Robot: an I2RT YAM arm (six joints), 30 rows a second.
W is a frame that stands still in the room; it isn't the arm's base.
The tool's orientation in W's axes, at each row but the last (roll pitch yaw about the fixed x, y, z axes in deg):
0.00 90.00 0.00
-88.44 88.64 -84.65
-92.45 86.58 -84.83
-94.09 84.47 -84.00
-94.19 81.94 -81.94
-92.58 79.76 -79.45
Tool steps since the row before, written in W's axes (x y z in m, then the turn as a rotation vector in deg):
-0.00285 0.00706 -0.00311 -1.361 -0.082 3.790
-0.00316 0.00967 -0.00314 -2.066 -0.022 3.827
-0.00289 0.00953 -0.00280 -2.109 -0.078 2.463
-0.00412 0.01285 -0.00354 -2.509 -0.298 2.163
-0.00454 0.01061 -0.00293 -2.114 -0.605 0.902
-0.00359 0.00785 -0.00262 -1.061 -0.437 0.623
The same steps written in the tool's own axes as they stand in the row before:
0.00311 0.00706 -0.00285 -3.790 -0.082 -1.361
0.00290 0.00993 -0.00252 -3.830 0.024 -2.060
0.00221 0.00998 -0.00159 -2.465 0.055 -2.107
0.00225 0.01365 -0.00179 -2.150 -0.062 -2.537
0.00134 0.01163 -0.00216 -0.851 -0.266 -2.203
0.00109 0.00879 -0.00170 -0.571 -0.291 -1.137

